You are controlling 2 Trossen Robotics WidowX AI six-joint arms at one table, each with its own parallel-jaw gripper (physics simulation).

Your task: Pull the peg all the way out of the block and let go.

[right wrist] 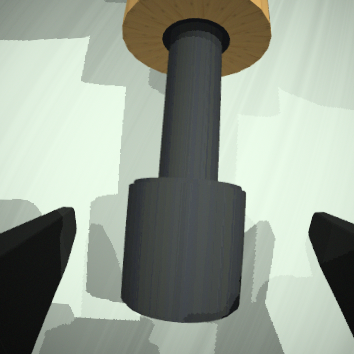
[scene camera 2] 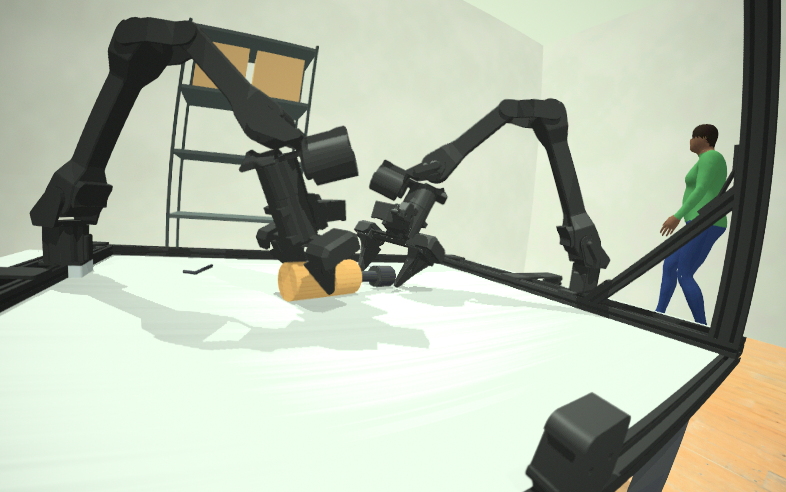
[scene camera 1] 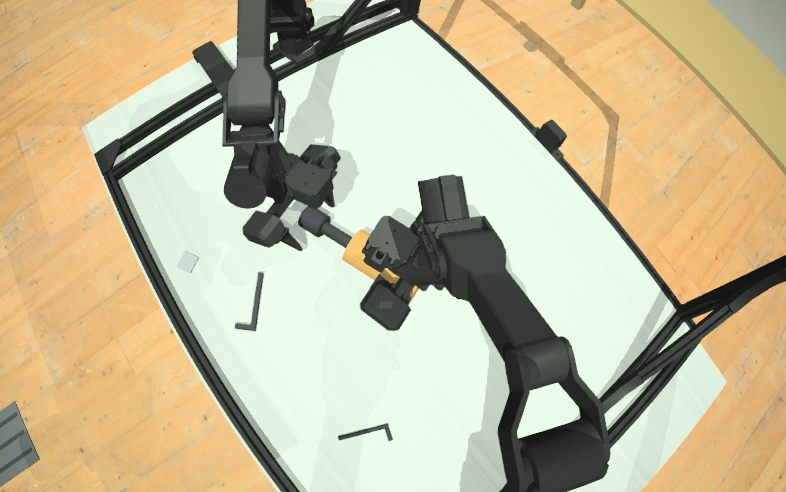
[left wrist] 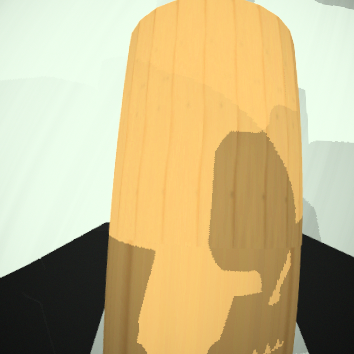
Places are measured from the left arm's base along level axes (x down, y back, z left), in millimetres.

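Pixels of known places: left gripper, between the fingertips: (scene camera 2: 319, 288) (scene camera 1: 385, 269) (left wrist: 197, 237); right gripper, between the fingertips: (right wrist: 196, 222) (scene camera 2: 376, 279) (scene camera 1: 316, 228); left arm's base, origin of its link: (scene camera 2: 67, 261); right arm's base, origin of its link: (scene camera 2: 581, 293) (scene camera 1: 293, 45).
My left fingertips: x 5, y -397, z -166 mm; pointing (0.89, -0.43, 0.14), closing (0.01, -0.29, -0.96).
Ahead of a thing's pixels: the offset from my left fingertips to its top centre. "spot": to the spot under its first point. Level surfaces: height alone.
The orange wooden cylinder block @(dz +0, dx -43, dy -2 mm) (scene camera 1: 356, 255) (scene camera 2: 294, 281) (left wrist: 170, 150) (right wrist: 142, 47) lies sideways, low at the table. The dark grey peg @(dz +25, dx -30, dy -92 mm) (scene camera 1: 336, 234) (scene camera 2: 368, 276) (right wrist: 192, 110) sticks out of the block's hole; its thin shaft enters the hole and its thick head is outside. How deep the shaft reaches is hidden. My left gripper (scene camera 1: 389, 277) (scene camera 2: 326, 279) (left wrist: 197, 237) is shut on the block, one finger on each side. My right gripper (scene camera 1: 316, 225) (scene camera 2: 379, 275) (right wrist: 196, 222) is open, with its fingers apart on both sides of the peg's head, gaps showing on each side.
Two dark L-shaped pieces @(dz +198, dx +6, dy -102 mm) (scene camera 1: 256, 301) @(dz +199, dx +8, dy +178 mm) (scene camera 1: 365, 432) lie on the white table @(dx +14 mm) (scene camera 1: 290, 371) (scene camera 2: 174, 417). A small pale square @(spot: dz +244, dx +11, dy -227 mm) (scene camera 1: 187, 261) lies near the table's left edge in scene camera 1. A black frame (scene camera 1: 191, 324) (scene camera 2: 655, 324) borders the table.
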